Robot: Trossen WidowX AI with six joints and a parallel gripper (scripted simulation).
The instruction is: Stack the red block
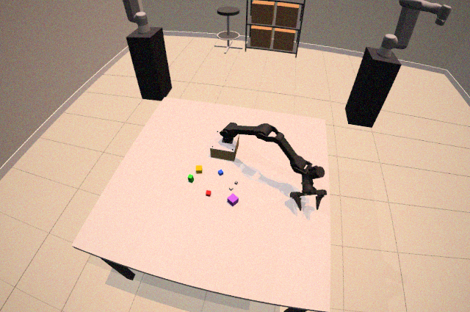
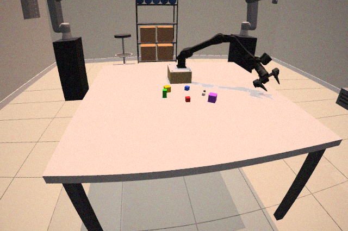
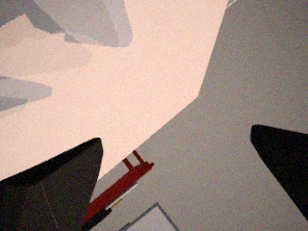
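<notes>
My gripper tip is now 54 cm to the left of the red block, 7 cm above it and 4 cm past it. Also, from my gripper tip: yellow block: 64 cm to the right, 19 cm behind, 6 cm below; blue block: 51 cm to the right, 20 cm behind, 7 cm below; purple cube: 40 cm to the right, 6 cm below, 3 cm behind.
</notes>
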